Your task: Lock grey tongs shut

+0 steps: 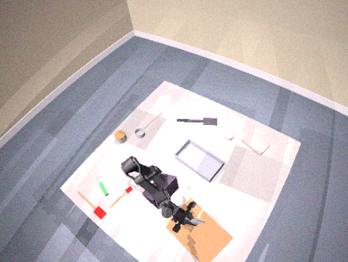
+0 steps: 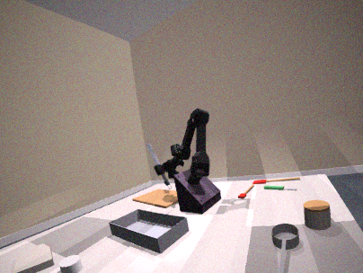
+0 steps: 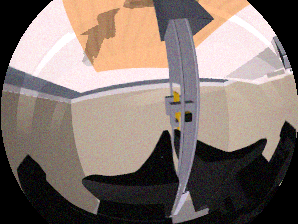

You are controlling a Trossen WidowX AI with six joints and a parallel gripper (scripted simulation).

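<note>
Right now my gripper tip is 170 mm above the wooden board. From my gripper tip the other things lie so: flat pale block: 760 mm ahead, 160 mm below; then black spatula: 700 mm ahead, 450 mm to the left, 170 mm below; then grey roasting tin: 400 mm ahead, 260 mm to the left, 140 mm below.
</note>
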